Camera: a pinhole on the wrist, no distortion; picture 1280 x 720 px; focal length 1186.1 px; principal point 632.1 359.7 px. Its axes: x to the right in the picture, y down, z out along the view. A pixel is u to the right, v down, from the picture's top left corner.
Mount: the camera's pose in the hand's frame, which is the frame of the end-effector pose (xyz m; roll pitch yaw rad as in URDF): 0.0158 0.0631 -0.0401 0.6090 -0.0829 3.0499
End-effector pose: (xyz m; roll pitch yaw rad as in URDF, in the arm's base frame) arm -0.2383 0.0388 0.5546 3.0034 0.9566 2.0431
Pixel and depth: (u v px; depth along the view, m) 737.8 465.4 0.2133
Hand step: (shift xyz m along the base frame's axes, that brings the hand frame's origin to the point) 0.2070 0.0081 -0.0883
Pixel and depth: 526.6 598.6 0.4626
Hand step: 0.3639 -0.0649 -0.2915
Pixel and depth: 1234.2 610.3 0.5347
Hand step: 0.5342 -0.2540 -0.0953
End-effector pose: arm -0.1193 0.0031 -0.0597 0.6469 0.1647 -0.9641
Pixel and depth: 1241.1 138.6 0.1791
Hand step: 0.0725 0.0749 0.2022
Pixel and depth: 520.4 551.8 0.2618
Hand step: 0.0808 -0.0807 0.2459
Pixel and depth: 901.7 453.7 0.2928
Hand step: 0.0526 -0.0052 0.3020
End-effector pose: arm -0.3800 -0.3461 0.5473 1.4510 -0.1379 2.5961
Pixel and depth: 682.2 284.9 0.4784
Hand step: 0.1514 0.2474 0.4004
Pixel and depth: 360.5 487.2 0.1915
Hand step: 0.0049 0.1207 0.1736
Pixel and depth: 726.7 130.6 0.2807
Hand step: 0.0751 0.1031 0.2863
